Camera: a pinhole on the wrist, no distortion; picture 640 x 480 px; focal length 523.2 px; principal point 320.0 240.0 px. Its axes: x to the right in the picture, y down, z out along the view. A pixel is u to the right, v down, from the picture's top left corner.
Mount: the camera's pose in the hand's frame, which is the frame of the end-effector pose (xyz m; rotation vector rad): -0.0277 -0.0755 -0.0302 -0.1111 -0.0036 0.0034
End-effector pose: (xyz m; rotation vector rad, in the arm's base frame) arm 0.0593 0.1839 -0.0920 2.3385 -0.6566 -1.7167
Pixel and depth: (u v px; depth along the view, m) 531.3 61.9 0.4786
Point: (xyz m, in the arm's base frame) -0.2907 0.3315 -0.4551
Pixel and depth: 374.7 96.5 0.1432
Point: -0.0287 0.2916 -0.1563
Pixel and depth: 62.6 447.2 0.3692
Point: -0.3192 0.2182 0.0291
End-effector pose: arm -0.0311 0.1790 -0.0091 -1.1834 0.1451 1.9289
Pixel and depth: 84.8 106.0 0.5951
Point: -0.2511 0.3870 0.5875
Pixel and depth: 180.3 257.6 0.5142
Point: -0.3225 0.3146 0.3827
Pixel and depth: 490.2 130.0 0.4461
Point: -0.2580 0.5313 0.1691
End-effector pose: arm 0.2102 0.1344 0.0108 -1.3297 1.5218 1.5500
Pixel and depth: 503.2 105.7 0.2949
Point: 0.2259 0.3980 -0.1424
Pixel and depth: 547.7 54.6 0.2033
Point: 0.2592 0.3148 -0.1178
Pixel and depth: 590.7 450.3 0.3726
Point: -0.0285 0.3871 -0.1447
